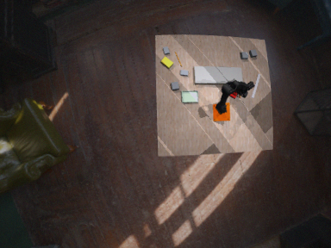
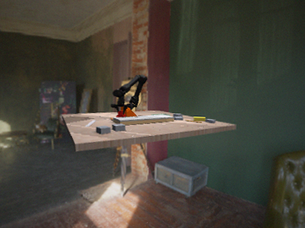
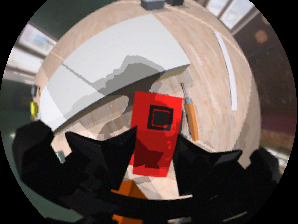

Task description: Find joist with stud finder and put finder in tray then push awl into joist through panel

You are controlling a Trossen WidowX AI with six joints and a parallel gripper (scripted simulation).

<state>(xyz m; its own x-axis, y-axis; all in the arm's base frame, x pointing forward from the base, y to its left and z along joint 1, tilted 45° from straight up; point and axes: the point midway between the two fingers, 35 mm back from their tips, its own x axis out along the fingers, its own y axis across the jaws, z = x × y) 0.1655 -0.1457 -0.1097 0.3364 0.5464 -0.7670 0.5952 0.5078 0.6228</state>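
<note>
Right now the awl is 1 cm behind my gripper tip, 8 cm to the right of it and 4 cm below it. From my gripper tip the other things lie so: white strip (3 cm ahead, 30 cm to the right, 5 cm below); red stud finder (2 cm above); square indicator (2 cm ahead, 1 cm to the right, 3 cm above).
</note>
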